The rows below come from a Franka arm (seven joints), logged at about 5 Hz.
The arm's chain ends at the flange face. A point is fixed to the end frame.
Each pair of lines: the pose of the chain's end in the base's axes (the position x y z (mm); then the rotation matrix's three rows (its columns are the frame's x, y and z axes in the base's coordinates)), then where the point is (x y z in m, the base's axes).
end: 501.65 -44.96 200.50; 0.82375 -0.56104 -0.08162; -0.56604 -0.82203 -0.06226; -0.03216 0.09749 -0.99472
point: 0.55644 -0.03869 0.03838
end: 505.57 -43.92 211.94; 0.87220 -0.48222 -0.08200; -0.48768 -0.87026 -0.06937; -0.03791 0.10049 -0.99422
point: 0.55849 -0.03260 0.04947
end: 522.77 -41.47 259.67; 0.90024 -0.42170 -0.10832; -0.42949 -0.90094 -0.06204; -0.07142 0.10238 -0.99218
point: 0.56976 -0.02469 0.09586
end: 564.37 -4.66 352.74; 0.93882 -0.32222 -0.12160; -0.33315 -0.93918 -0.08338; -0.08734 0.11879 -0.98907
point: 0.60595 0.01526 0.18782
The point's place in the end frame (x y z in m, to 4 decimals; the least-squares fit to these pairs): 0.0468 -0.0517 0.1564
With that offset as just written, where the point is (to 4 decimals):
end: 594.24 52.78 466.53; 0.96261 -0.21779 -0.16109; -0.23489 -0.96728 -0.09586; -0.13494 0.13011 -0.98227
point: 0.6254 0.0768 0.2999
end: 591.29 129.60 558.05; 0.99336 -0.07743 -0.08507; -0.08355 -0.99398 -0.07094; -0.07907 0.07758 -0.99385
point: 0.6285 0.1660 0.3949
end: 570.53 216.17 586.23; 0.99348 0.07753 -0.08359; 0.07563 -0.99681 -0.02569; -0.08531 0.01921 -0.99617
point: 0.5999 0.2672 0.4254
